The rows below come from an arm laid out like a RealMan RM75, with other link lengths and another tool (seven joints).
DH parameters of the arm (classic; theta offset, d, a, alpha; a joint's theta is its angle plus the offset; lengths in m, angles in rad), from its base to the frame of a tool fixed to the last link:
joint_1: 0 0.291 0 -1.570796
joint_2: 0 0 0 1.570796
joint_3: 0 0.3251 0 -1.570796
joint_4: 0 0 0 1.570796
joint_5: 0 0.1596 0 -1.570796
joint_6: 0 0 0 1.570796
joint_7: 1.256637 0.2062 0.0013 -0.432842
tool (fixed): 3.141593 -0.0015 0 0
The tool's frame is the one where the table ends.
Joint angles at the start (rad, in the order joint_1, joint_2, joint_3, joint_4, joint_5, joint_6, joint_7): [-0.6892, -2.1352, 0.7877, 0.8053, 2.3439, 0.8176, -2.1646]
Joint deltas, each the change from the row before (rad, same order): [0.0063, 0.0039, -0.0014, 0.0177, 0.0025, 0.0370, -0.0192]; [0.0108, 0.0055, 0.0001, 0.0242, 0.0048, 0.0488, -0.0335]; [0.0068, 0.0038, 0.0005, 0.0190, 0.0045, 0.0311, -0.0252]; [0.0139, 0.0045, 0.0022, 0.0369, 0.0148, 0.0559, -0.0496]
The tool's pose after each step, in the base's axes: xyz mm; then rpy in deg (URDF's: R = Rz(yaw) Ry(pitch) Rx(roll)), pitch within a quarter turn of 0, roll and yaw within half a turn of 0. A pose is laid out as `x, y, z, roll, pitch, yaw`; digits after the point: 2 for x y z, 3 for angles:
-292.26, 469.25, -11.42, 161.464, -17.701, 172.646
-292.79, 463.94, -9.80, 162.598, -16.270, 173.066
-292.94, 460.90, -7.86, 163.198, -15.432, 173.441
-294.22, 454.17, -5.26, 164.462, -14.183, 174.373

